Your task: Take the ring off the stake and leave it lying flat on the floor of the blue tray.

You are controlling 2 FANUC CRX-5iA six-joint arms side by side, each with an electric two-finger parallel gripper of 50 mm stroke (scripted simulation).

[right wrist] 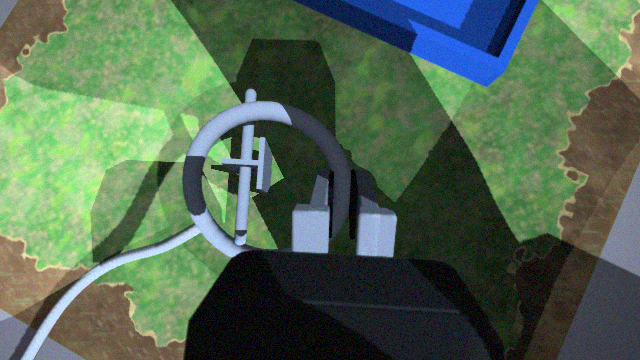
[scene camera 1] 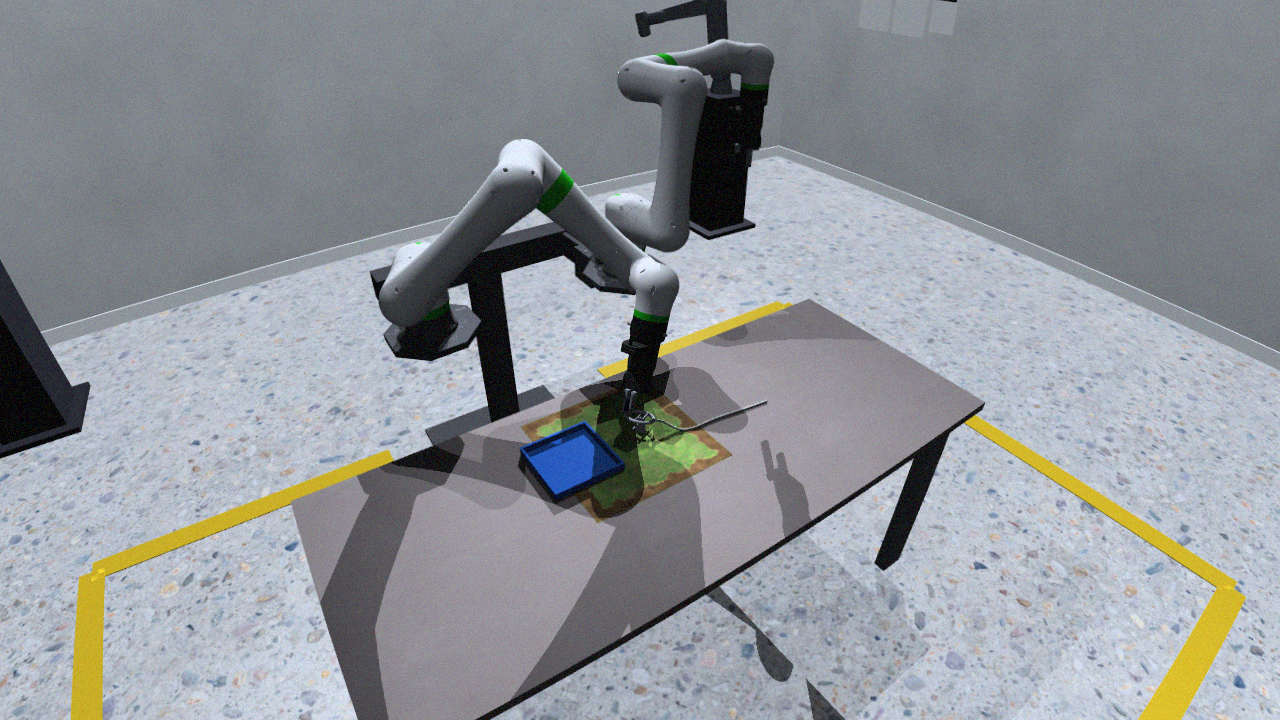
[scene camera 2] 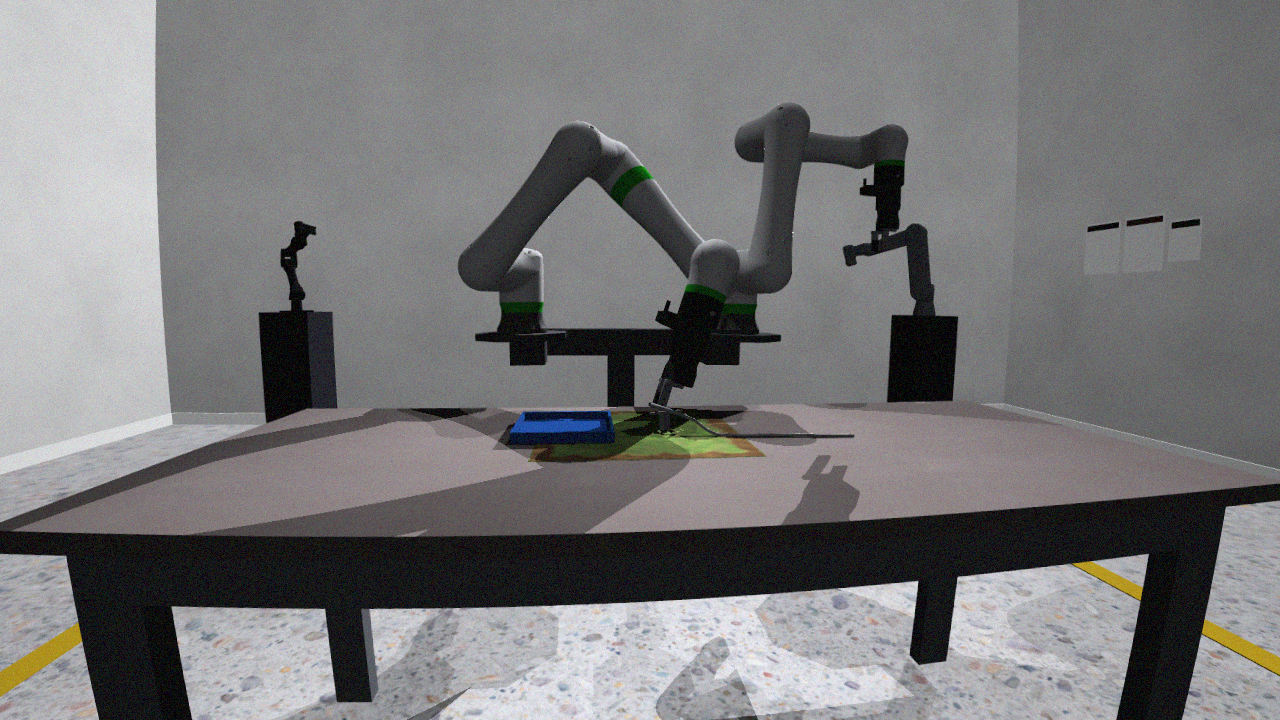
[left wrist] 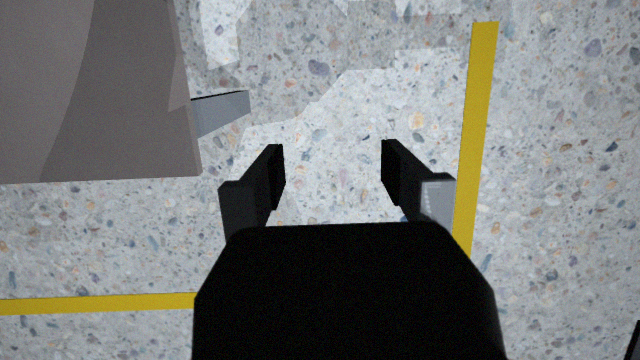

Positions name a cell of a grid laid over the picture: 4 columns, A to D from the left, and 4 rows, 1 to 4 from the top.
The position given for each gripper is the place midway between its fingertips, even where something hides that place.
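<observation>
Left gripper: scene camera 1 (C1), scene camera 2 (C2), left wrist view (C2); out of frame in the right wrist view. Right gripper: right wrist view (C3), scene camera 1 (B3), scene camera 2 (C3); out of frame in the left wrist view. Blue tray: right wrist view (D1), scene camera 1 (B3), scene camera 2 (B3); out of frame in the left wrist view.
</observation>
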